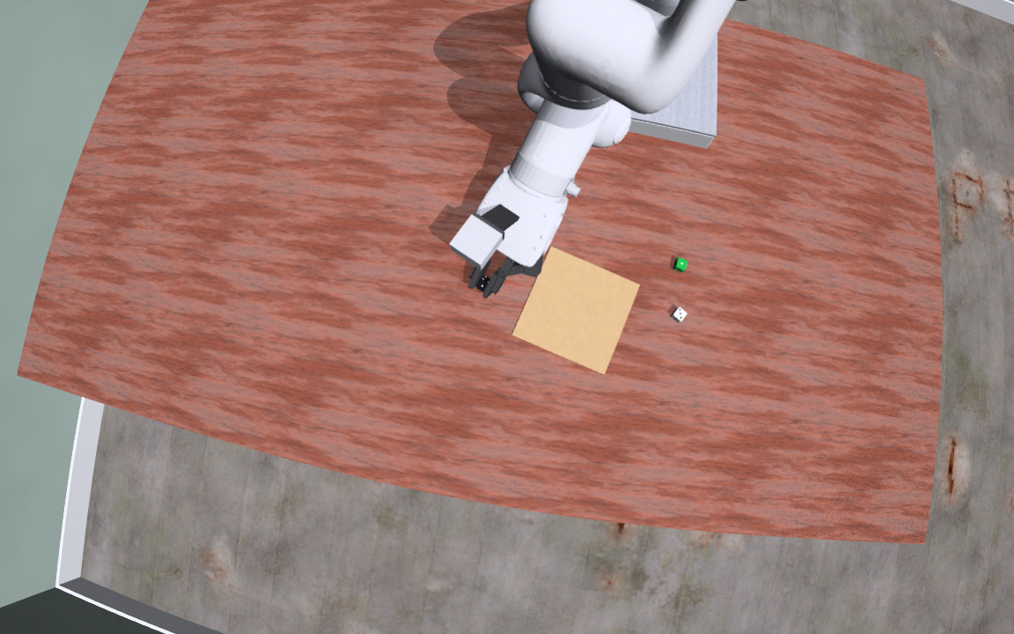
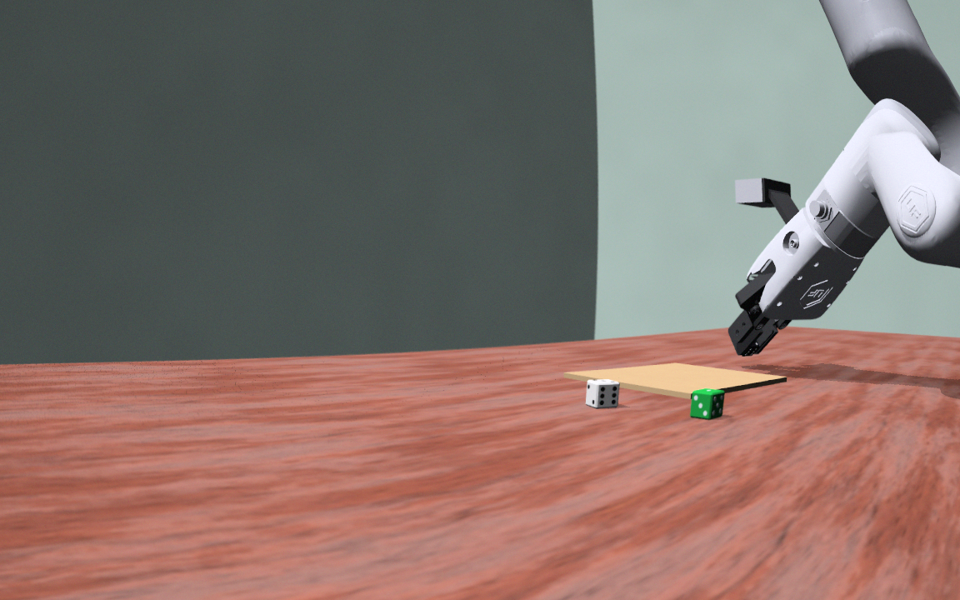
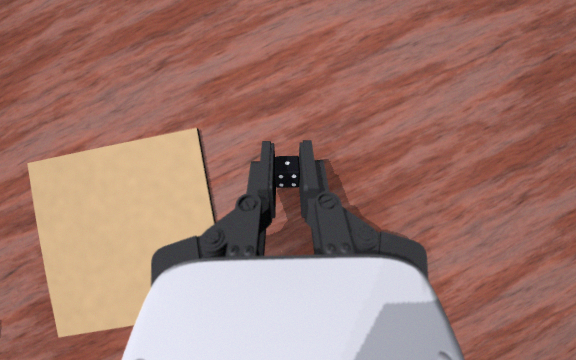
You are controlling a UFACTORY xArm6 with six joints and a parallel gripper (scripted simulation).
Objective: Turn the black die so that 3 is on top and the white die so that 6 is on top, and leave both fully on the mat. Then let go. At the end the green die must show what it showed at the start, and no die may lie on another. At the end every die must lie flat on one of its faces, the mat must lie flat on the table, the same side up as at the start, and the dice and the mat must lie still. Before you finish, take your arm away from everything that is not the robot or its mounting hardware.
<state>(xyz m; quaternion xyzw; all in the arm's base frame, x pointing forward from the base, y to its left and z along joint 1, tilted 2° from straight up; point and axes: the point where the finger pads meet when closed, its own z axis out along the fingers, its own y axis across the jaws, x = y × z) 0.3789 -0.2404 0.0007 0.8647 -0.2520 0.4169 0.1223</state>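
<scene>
Right now my hand is 10 mm short of the black die and 10 mm above it. The rest, counted from my hand: green die (280 mm to the left, 30 mm below, 30 mm behind); then white die (270 mm to the left, 40 mm ahead, 30 mm below); then tan mat (130 mm to the left, 40 mm ahead, 30 mm below).
</scene>
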